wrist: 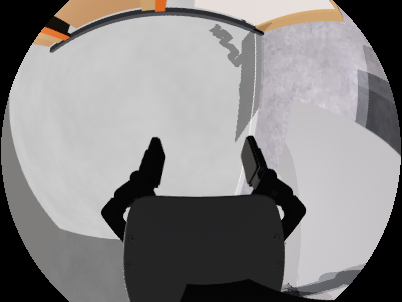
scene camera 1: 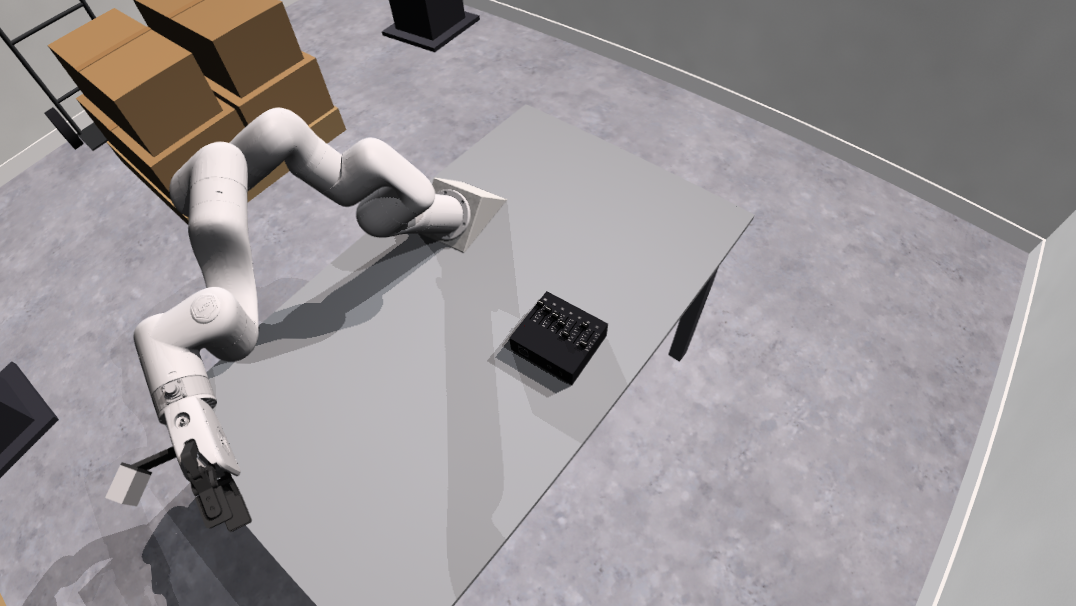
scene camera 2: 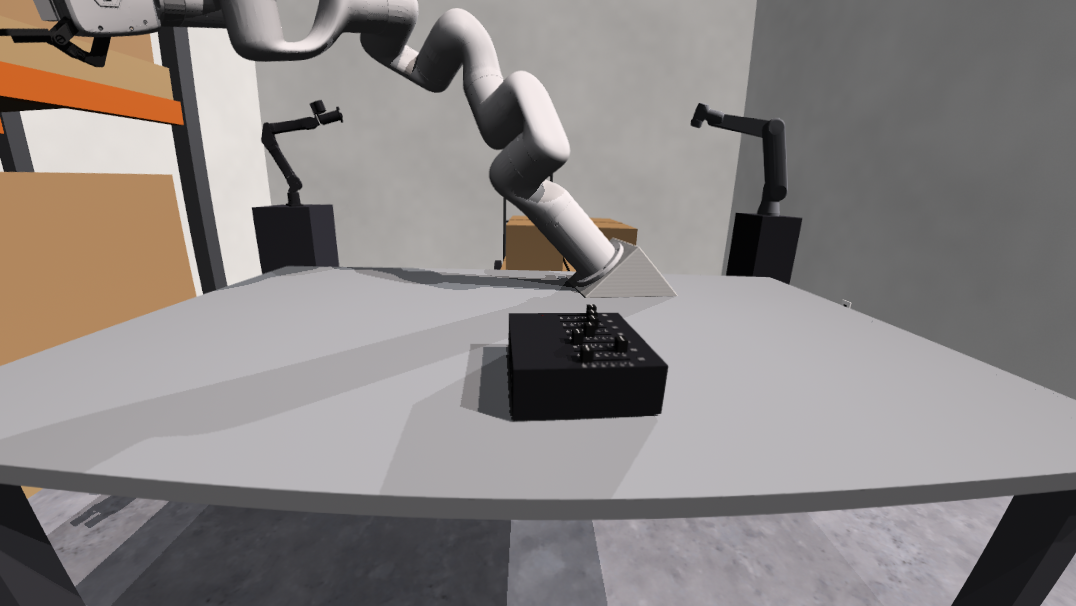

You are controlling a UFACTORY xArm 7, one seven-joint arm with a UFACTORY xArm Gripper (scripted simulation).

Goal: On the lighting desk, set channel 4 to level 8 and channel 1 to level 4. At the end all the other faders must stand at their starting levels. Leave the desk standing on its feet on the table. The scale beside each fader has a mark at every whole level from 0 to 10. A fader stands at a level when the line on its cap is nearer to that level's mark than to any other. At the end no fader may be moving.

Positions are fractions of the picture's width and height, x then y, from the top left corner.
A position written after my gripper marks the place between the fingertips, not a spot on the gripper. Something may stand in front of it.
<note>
I see my gripper (scene camera 1: 0.22,0.87).
My gripper also shows in the wrist view (wrist: 0.50,0.49).
</note>
